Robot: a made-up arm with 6 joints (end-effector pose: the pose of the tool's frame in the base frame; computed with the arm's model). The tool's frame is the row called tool. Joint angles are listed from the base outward.
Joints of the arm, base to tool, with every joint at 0 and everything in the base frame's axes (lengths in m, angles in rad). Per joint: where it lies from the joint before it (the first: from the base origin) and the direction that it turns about. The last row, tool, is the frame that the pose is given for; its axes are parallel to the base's.
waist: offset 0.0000 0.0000 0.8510 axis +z
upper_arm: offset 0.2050 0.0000 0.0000 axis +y
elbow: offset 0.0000 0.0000 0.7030 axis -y
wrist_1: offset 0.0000 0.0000 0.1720 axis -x
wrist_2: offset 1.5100 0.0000 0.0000 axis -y
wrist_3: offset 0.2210 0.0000 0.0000 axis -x
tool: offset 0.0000 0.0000 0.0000
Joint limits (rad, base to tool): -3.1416..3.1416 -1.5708..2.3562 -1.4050..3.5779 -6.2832..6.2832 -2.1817..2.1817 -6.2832..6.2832
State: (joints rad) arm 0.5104 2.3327 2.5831 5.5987 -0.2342 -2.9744
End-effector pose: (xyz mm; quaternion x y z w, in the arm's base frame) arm 2036.4 1177.3 921.3 -0.9145 -0.3209 0.0482 0.2417
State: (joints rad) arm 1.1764 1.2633 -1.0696 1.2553 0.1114 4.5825
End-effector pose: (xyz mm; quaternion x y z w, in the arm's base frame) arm -94.3 -165.7 -311.4 -0.3811 0.8195 0.0647 0.4231
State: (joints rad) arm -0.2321 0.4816 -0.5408 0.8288 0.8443 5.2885
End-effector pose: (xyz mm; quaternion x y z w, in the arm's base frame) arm 1620.5 -257.9 208.1 0.2490 0.1984 0.1379 0.9379
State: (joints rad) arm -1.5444 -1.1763 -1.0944 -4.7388 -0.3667 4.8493
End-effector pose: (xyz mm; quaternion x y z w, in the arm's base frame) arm -46.1 -1254.3 1430.9 -0.0512 0.0145 -0.8165 0.5749
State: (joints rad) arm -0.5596 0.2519 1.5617 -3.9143 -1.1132 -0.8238
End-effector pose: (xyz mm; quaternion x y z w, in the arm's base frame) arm 343.3 -378.3 3166.0 -0.2478 -0.3253 -0.8804 0.2402
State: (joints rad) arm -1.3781 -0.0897 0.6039 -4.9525 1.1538 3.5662
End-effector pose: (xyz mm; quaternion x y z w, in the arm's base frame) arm 428.4 -1170.9 2743.0 0.2635 -0.2101 0.0594 0.9396
